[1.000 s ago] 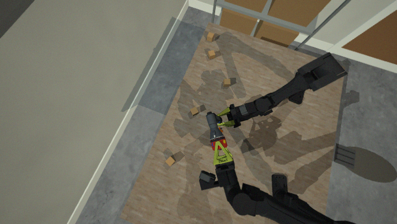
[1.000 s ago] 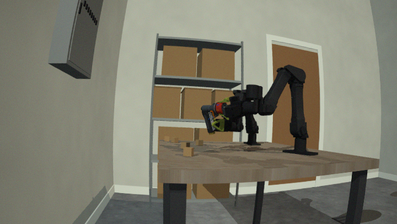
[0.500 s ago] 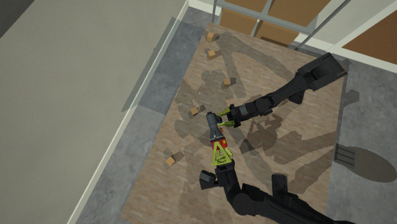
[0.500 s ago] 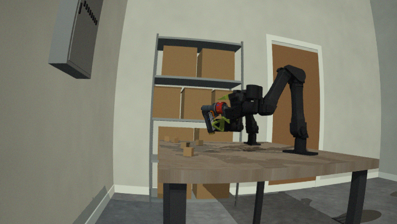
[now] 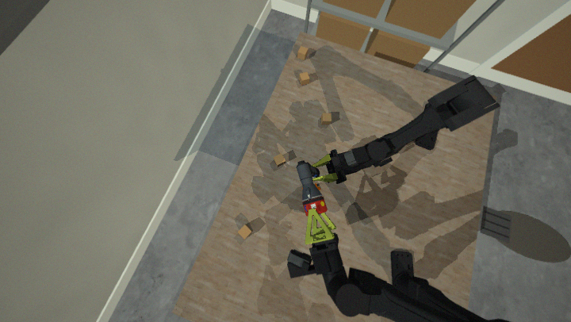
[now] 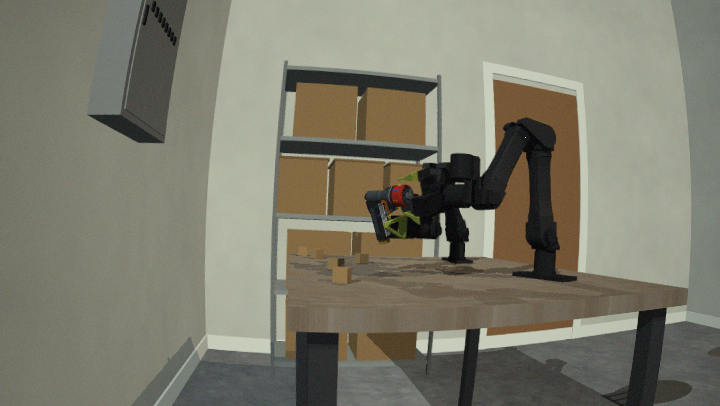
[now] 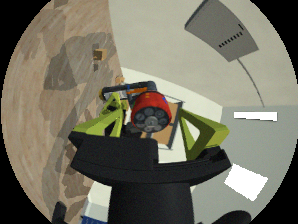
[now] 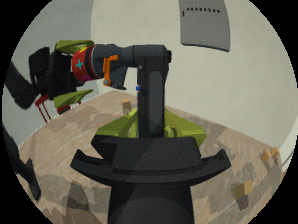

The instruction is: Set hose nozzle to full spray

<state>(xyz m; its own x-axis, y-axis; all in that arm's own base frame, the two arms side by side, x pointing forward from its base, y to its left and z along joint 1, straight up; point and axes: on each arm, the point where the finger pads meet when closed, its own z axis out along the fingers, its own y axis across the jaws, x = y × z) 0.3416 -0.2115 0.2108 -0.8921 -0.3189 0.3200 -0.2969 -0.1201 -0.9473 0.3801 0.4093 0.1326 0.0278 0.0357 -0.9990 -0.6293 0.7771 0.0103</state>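
Now: left hand 10 mm to the left of the red spray ring.
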